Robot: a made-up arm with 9 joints. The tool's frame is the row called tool. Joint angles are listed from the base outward.
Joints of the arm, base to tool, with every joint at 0 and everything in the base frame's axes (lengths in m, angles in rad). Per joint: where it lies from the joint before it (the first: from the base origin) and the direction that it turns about. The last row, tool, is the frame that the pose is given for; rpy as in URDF.
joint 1: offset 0.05 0.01 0.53 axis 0 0 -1
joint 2: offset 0.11 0.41 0.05 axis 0 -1 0
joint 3: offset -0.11 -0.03 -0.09 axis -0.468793 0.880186 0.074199
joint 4: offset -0.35 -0.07 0.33 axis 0 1 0
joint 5: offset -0.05 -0.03 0 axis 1 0 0
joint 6: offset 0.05 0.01 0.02 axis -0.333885 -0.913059 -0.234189
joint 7: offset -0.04 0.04 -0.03 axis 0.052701 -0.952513 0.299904
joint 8: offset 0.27 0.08 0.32 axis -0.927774 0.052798 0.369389
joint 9: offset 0 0.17 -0.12 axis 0.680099 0.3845 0.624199
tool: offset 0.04 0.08 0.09 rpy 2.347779 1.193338 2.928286
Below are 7 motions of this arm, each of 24 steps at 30 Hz.
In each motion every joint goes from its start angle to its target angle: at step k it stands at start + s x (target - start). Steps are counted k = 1, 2, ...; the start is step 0. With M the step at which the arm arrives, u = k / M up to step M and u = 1 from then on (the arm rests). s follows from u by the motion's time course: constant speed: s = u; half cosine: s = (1 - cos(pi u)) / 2; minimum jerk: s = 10 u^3 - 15 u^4 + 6 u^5.
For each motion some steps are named. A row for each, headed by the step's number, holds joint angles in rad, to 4 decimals.
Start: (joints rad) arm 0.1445 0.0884 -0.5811 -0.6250 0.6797 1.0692 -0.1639 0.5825 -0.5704
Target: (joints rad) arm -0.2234 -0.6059 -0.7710 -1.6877 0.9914 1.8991 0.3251 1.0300 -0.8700
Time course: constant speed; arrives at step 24
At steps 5, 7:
5: 0.0679 -0.0562 -0.6207 -0.8464 0.7446 1.2421 -0.0620 0.6757 -0.6328
7: 0.0372 -0.1141 -0.6365 -0.9350 0.7706 1.3113 -0.0213 0.7130 -0.6578

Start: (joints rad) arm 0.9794 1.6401 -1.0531 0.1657 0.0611 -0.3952 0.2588 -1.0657 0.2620
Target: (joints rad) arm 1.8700 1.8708 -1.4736 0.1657 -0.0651 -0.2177 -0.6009 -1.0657 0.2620
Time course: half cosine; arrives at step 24
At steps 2, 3, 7, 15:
2: 0.9946 1.6440 -1.0603 0.1657 0.0589 -0.3922 0.2442 -1.0657 0.2620
3: 1.0133 1.6489 -1.0691 0.1657 0.0563 -0.3884 0.2261 -1.0657 0.2620
7: 1.1536 1.6852 -1.1354 0.1657 0.0364 -0.3605 0.0906 -1.0657 0.2620
15: 1.5951 1.7996 -1.3438 0.1657 -0.0261 -0.2725 -0.3355 -1.0657 0.2620

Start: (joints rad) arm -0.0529 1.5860 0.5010 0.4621 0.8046 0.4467 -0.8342 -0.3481 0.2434
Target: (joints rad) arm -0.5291 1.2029 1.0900 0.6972 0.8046 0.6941 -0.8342 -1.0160 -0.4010
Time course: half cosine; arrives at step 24
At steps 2, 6, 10, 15, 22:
2: -0.0610 1.5795 0.5110 0.4661 0.8046 0.4509 -0.8342 -0.3595 0.2324
6: -0.1226 1.5299 0.5873 0.4965 0.8046 0.4829 -0.8342 -0.4459 0.1490
10: -0.2294 1.4440 0.7193 0.5492 0.8046 0.5384 -0.8342 -0.5956 0.0046
15: -0.3821 1.3211 0.9082 0.6246 0.8046 0.6177 -0.8342 -0.8098 -0.2021
22: -0.5210 1.2094 1.0800 0.6932 0.8046 0.6899 -0.8342 -1.0046 -0.3900

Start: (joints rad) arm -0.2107 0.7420 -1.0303 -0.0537 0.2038 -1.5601 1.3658 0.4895 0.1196
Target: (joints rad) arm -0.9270 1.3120 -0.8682 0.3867 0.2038 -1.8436 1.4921 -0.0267 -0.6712
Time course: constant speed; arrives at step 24
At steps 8, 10, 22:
8: -0.4495 0.9320 -0.9763 0.0931 0.2038 -1.6546 1.4079 0.3174 -0.1440
10: -0.5092 0.9795 -0.9628 0.1298 0.2038 -1.6782 1.4184 0.2744 -0.2099
22: -0.8673 1.2645 -0.8817 0.3500 0.2038 -1.8200 1.4816 0.0163 -0.6053

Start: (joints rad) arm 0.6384 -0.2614 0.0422 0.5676 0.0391 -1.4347 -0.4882 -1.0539 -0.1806
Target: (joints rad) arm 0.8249 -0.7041 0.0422 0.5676 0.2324 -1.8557 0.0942 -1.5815 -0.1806
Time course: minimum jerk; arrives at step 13
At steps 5, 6, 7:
5: 0.6927 -0.3903 0.0422 0.5676 0.0954 -1.5573 -0.3186 -1.2075 -0.1806
6: 0.7183 -0.4510 0.0422 0.5676 0.1219 -1.6150 -0.2388 -1.2798 -0.1806
7: 0.7450 -0.5145 0.0422 0.5676 0.1496 -1.6754 -0.1552 -1.3556 -0.1806

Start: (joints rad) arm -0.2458 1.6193 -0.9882 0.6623 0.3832 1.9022 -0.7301 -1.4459 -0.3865
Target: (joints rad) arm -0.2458 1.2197 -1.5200 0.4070 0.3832 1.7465 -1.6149 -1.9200 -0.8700
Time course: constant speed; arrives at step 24
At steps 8, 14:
8: -0.2458 1.4861 -1.1655 0.5772 0.3832 1.8503 -1.0250 -1.6039 -0.5477
14: -0.2458 1.3862 -1.2984 0.5134 0.3832 1.8114 -1.2462 -1.7225 -0.6685

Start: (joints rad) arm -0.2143 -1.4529 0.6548 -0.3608 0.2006 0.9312 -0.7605 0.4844 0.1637
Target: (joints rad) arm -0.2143 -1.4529 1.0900 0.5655 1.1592 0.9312 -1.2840 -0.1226 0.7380
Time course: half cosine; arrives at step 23
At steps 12, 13, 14, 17, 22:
12: -0.2143 -1.4529 0.8872 0.1340 0.7126 0.9312 -1.0401 0.1602 0.4704
13: -0.2143 -1.4529 0.9167 0.1966 0.7774 0.9312 -1.0755 0.1192 0.5093
14: -0.2143 -1.4529 0.9453 0.2574 0.8404 0.9312 -1.1099 0.0793 0.5470
17: -0.2143 -1.4529 1.0209 0.4185 1.0070 0.9312 -1.2009 -0.0263 0.6468
22: -0.2143 -1.4529 1.0880 0.5612 1.1547 0.9312 -1.2816 -0.1198 0.7353

